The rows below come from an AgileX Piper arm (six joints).
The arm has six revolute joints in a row. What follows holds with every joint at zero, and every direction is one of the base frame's. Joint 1 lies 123 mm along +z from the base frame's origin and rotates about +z. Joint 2 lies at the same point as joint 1 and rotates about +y. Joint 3 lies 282.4 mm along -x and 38.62 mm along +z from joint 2 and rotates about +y. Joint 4 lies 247.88 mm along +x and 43.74 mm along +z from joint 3 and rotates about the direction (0.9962, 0, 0.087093). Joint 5 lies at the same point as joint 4 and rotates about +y. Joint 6 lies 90.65 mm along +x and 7.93 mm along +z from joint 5 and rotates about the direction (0.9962, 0, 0.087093). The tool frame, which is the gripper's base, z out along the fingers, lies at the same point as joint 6; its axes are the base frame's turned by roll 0, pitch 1.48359 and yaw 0 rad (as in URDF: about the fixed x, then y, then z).
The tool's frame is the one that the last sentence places.
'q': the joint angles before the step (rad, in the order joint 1, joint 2, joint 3, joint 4, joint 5, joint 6). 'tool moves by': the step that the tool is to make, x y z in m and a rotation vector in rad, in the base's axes. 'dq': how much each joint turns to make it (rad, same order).
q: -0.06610 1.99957 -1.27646 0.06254 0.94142 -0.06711
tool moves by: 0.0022 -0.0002 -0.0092 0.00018 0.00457 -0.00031
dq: -0.00012 0.02497 -0.00001 0.00080 -0.02036 -0.00131
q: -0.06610 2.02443 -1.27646 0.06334 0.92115 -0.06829
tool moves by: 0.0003 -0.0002 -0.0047 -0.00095 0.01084 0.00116
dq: -0.00007 0.01285 -0.00026 -0.00203 -0.00184 -0.00007
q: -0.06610 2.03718 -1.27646 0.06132 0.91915 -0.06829
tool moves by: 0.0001 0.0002 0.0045 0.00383 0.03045 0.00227
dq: 0.00013 0.00009 -0.02095 -0.00015 0.05157 0.00044
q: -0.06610 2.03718 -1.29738 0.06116 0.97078 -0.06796
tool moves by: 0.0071 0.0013 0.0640 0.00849 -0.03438 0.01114
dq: 0.00219 -0.08611 -0.13978 0.00512 0.19258 -0.00107
